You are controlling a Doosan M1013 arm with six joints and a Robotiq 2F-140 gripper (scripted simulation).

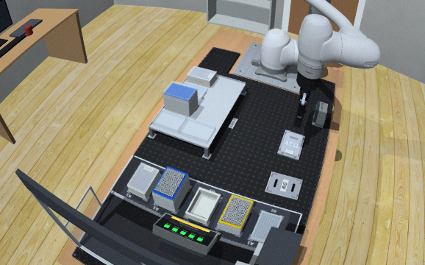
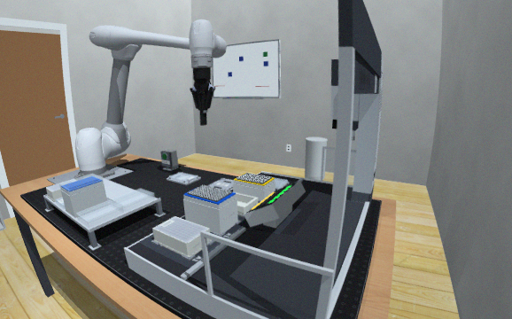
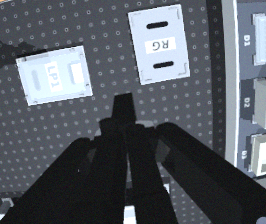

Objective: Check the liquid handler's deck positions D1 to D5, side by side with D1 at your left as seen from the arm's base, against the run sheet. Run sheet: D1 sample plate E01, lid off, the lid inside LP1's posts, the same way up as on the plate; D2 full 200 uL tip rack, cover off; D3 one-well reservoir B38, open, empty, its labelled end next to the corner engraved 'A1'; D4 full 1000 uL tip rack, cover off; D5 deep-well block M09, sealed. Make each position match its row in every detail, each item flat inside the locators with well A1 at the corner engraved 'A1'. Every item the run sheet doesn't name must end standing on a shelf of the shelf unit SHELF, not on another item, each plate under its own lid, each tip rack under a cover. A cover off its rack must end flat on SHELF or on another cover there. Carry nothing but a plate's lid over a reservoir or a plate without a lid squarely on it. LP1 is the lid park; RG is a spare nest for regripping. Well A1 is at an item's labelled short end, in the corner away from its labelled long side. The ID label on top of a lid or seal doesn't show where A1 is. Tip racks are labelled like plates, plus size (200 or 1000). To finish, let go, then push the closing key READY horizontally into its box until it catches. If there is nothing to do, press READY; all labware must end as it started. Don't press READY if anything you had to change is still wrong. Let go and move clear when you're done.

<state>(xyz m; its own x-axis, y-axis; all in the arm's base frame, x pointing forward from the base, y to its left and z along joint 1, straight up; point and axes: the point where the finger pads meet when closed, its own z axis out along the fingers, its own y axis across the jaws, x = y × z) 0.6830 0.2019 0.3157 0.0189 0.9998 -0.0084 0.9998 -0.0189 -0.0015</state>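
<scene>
Now: hand 36 cm past the ready box, 25 cm above it and 10 cm to the right of it. Also, from my hand: yellow-rimmed tip rack (32 cm ahead, 21 cm below, 12 cm to the right); then flat lid (30 cm below, 15 cm behind); then blue-rimmed tip rack (36 cm to the right, 30 cm ahead, 19 cm below).
</scene>
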